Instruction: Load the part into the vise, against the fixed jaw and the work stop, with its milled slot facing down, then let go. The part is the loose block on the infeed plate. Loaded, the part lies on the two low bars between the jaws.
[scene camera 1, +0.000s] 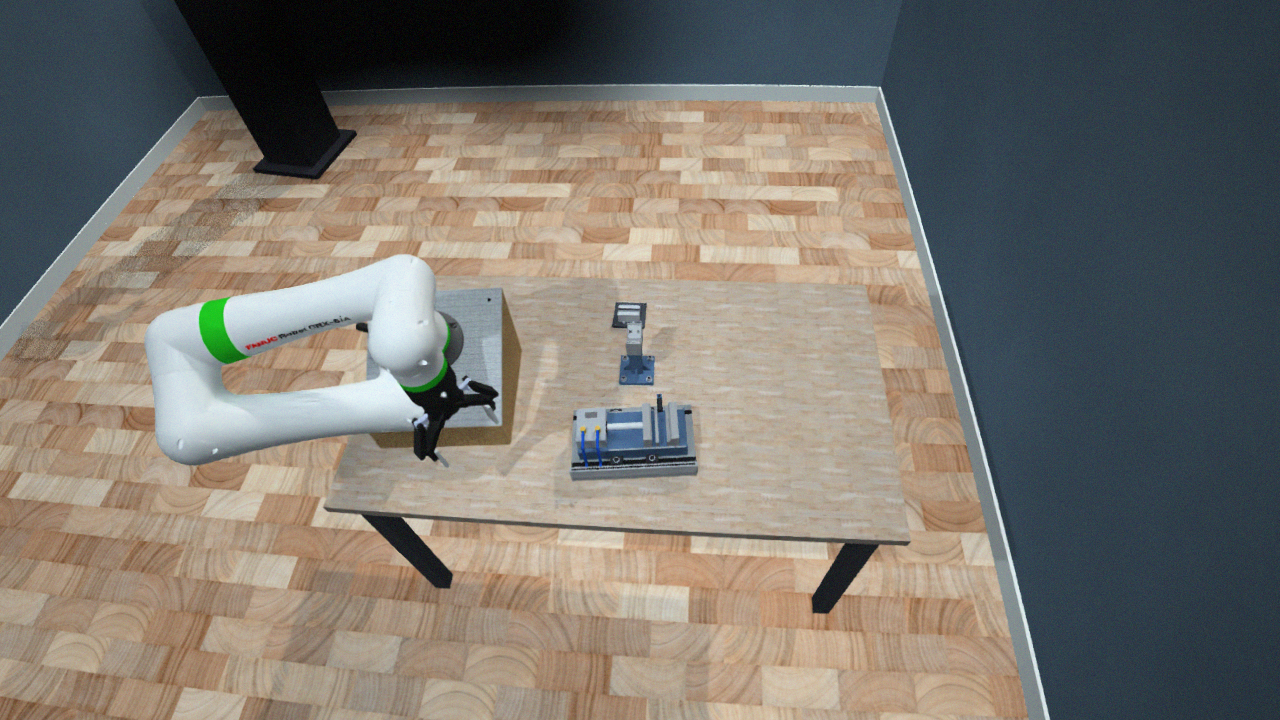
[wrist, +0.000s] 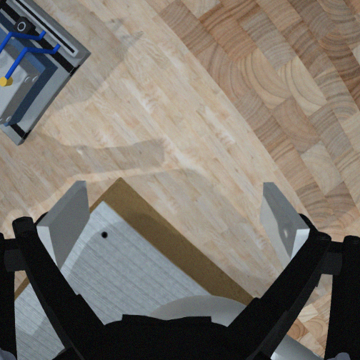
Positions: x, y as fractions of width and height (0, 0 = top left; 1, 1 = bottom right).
Scene:
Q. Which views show my gripper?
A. Scene camera 1 and the wrist view: all of them.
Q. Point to my gripper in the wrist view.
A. At 0.48, 0.56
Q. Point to a vise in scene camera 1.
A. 0.49, 0.61

